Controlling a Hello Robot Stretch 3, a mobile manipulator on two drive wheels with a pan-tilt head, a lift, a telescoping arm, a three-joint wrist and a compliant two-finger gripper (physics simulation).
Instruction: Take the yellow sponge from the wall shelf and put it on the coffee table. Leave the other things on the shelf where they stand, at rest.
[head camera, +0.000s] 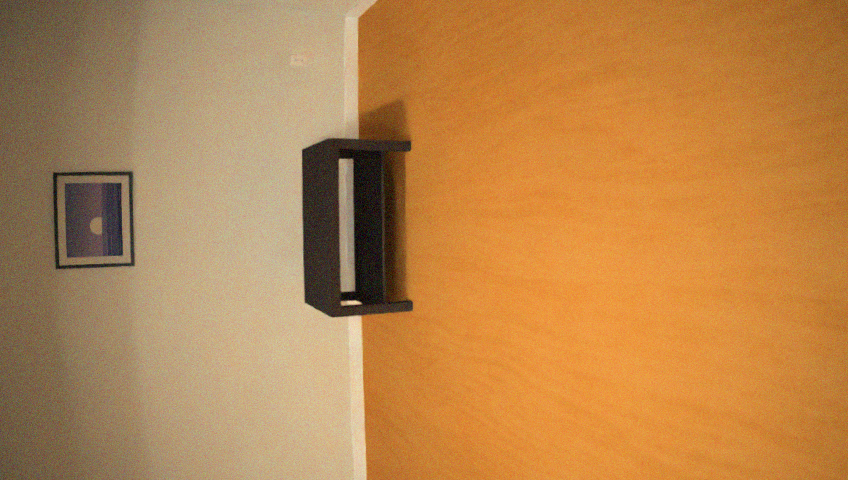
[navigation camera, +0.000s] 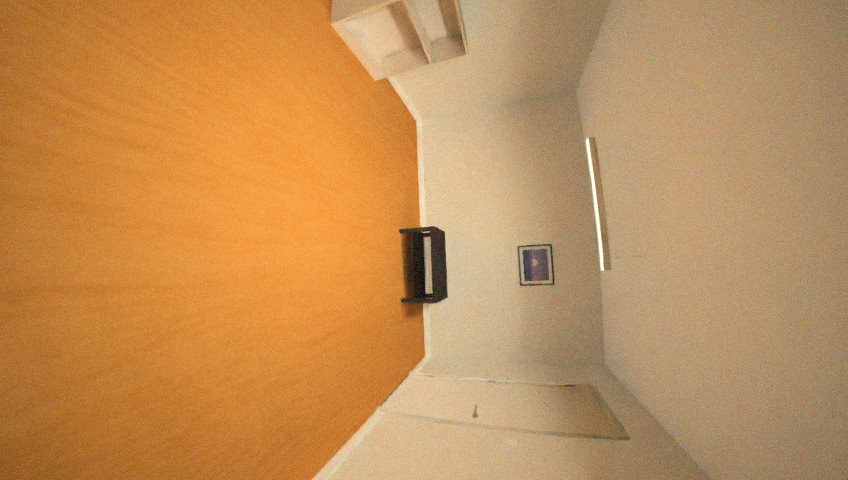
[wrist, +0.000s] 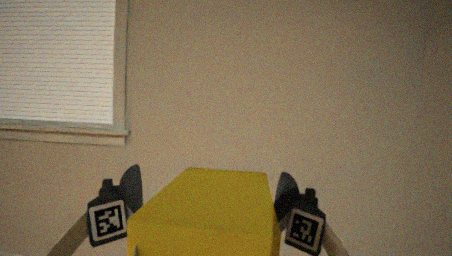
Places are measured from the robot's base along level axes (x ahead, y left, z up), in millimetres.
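Pixels of known places: gripper, fingertip midpoint: (wrist: 210, 188).
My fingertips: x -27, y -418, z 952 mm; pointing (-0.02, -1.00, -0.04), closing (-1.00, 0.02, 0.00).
Behind a point stands the place of what it marks.
The yellow sponge (wrist: 200, 235) @[x -23, y -333, z 967 mm] is between the fingertips in the wrist view, at the bottom middle. My gripper (wrist: 210, 188) @[x -27, y -418, z 952 mm] is shut on it, with a dark pad at each side; the sponge's lower part is cut off by the view's edge. A low dark table (head camera: 321, 228) @[x 3047, y 7, z 450 mm] (navigation camera: 439, 264) @[x 3076, y 0, z 450 mm], which looks like the coffee table, stands by the far wall in the head and navigation views, which are turned sideways. The gripper does not show in those two views. The wall shelf and its other things do not show in any view.
A framed picture (head camera: 94, 220) @[x 3706, y -71, z 1633 mm] (navigation camera: 535, 264) @[x 3705, y -67, z 1632 mm] hangs above the dark table. A pale shelf unit (navigation camera: 354, 7) @[x 1538, y 2170, z 236 mm] stands at the upper edge of the navigation view, and a door (navigation camera: 535, 404) @[x 2592, y -1366, z 1462 mm] is near its lower edge. A window with blinds (wrist: 55, 60) @[x 716, y -1349, z 1139 mm] is at the upper left of the wrist view.
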